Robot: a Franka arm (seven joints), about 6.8 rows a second.
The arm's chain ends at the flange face. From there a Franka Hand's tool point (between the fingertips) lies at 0.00 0.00 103.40 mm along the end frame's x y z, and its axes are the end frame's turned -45 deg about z.
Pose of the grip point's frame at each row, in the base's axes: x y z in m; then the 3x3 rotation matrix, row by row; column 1 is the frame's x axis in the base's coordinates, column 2 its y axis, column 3 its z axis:
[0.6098 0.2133 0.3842], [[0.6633 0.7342 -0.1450], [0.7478 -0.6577 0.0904], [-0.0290 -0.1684 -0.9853]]
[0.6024 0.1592 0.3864], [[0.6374 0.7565 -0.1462], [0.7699 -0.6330 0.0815], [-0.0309 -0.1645 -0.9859]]
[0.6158 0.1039 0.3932], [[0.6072 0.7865 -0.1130], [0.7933 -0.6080 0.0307], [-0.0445 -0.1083 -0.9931]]
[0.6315 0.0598 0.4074], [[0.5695 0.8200 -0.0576], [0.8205 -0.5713 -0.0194], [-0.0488 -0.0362 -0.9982]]
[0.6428 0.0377 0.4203], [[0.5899 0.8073 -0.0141], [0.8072 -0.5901 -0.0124], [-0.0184 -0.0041 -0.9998]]
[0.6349 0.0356 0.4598], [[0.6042 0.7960 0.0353], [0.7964 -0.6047 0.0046], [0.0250 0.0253 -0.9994]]
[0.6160 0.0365 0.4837], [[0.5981 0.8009 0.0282], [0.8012 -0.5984 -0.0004], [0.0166 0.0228 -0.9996]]
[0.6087 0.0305 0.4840], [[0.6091 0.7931 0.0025], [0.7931 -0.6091 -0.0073], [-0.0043 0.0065 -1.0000]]
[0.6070 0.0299 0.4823], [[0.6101 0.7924 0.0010], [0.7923 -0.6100 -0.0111], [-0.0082 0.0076 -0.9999]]
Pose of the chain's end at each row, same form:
[0.6248 0.2040 0.4861], [[0.9882 0.0501 -0.1450], [0.0637 -0.9938 0.0904], [-0.1396 -0.0986 -0.9853]]
[0.6175 0.1508 0.4883], [[0.9856 0.0842 -0.1462], [0.0968 -0.9920 0.0815], [-0.1382 -0.0945 -0.9859]]
[0.6275 0.1007 0.4959], [[0.9855 0.1268 -0.1130], [0.1310 -0.9909 0.0307], [-0.1080 -0.0451 -0.9931]]
[0.6375 0.0618 0.5106], [[0.9825 0.1771 -0.0576], [0.1762 -0.9842 -0.0194], [-0.0601 0.0089 -0.9982]]
[0.6443 0.0390 0.5237], [[0.9880 0.1537 -0.0141], [0.1535 -0.9880 -0.0124], [-0.0159 0.0101 -0.9998]]
[0.6312 0.0351 0.5631], [[0.9901 0.1356 0.0353], [0.1356 -0.9907 0.0046], [0.0356 0.0002 -0.9994]]
[0.6131 0.0365 0.5871], [[0.9892 0.1434 0.0282], [0.1434 -0.9897 -0.0004], [0.0279 0.0044 -0.9996]]
[0.6084 0.0313 0.5874], [[0.9915 0.1301 0.0025], [0.1301 -0.9915 -0.0073], [0.0016 0.0076 -1.0000]]
[0.6069 0.0310 0.5857], [[0.9917 0.1289 0.0010], [0.1289 -0.9916 -0.0111], [-0.0004 0.0112 -0.9999]]

